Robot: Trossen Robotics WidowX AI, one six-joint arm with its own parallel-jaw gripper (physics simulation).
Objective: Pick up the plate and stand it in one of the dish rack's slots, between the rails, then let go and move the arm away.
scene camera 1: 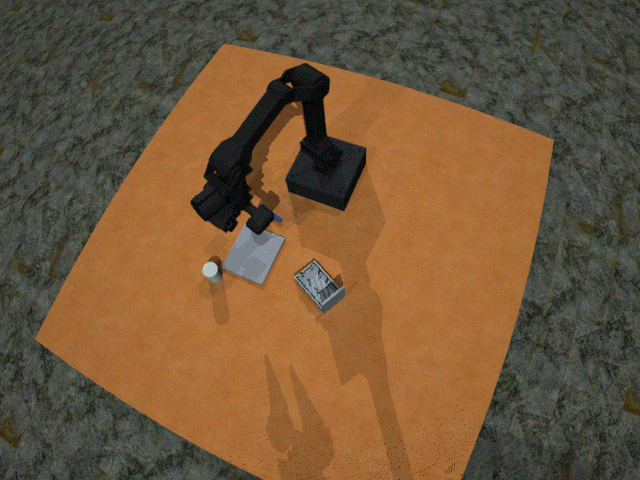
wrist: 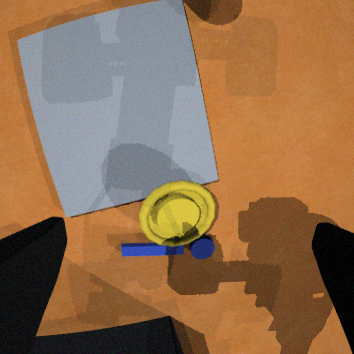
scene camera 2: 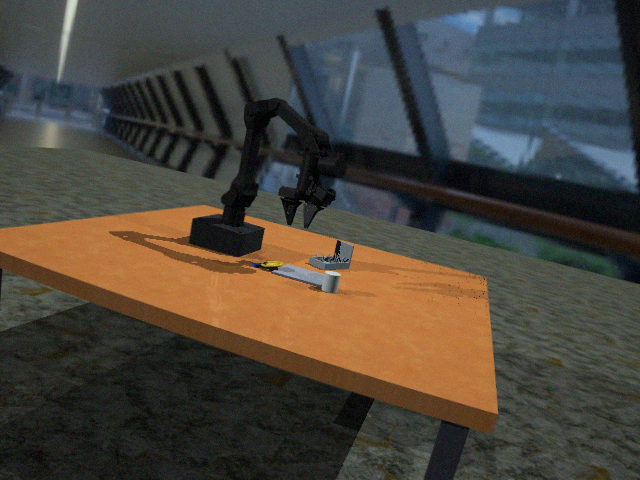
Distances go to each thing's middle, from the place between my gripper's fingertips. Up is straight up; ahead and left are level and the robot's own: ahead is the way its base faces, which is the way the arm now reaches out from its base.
I see the yellow plate (wrist: pixel 177 212) 130 mm below my hand, 50 mm behind it and 10 mm to the right of it. Also, from my hand: grey mat (scene camera 1: pixel 252 256) (140 mm below, 30 mm to the left, 30 mm ahead); blue spoon (wrist: pixel 147 248) (140 mm below, 90 mm behind, 10 mm to the right); grey dish rack (scene camera 1: pixel 313 279) (240 mm to the left, 100 mm below, 20 mm ahead).
